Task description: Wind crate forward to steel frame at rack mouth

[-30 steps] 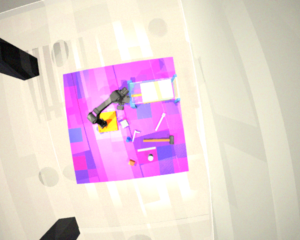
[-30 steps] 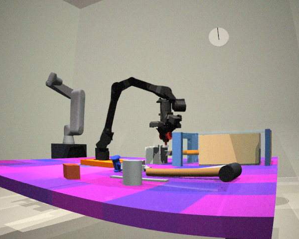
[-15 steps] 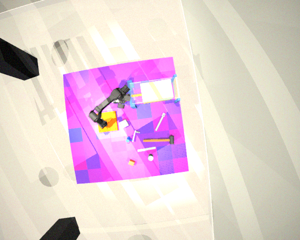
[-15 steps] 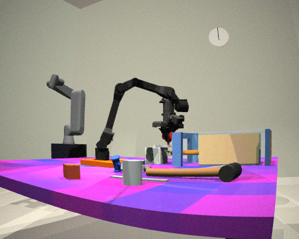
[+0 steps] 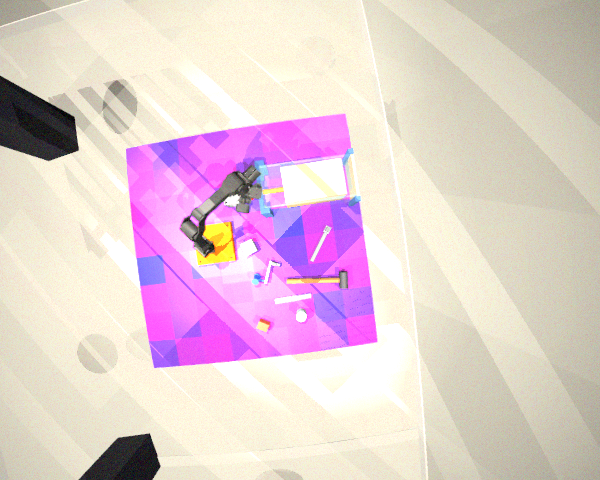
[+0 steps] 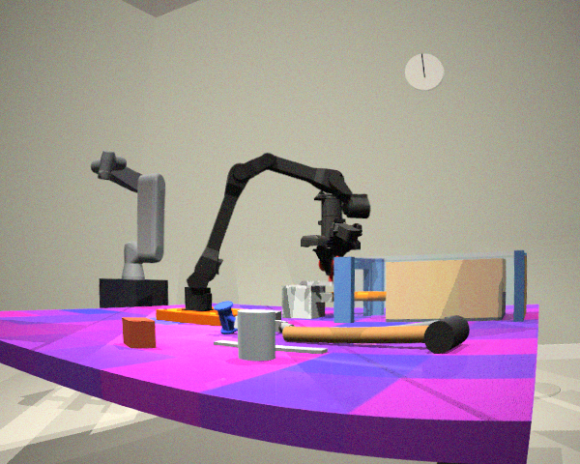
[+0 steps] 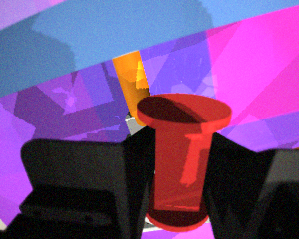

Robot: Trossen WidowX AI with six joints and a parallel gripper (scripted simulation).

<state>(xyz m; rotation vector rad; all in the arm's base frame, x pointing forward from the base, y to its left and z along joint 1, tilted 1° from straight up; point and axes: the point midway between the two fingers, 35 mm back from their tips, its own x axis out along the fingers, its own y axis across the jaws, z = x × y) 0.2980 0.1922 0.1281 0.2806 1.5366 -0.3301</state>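
Right now the red-knobbed winch handle is 4 cm behind my gripper tip, 2 cm to the left of it and 1 cm below it. The rest, counted from my gripper tip: hand winch (11 cm behind, 3 cm to the left, 8 cm below); red knob (2 cm above); blue frame (7 cm ahead, 2 cm to the left, 1 cm below).
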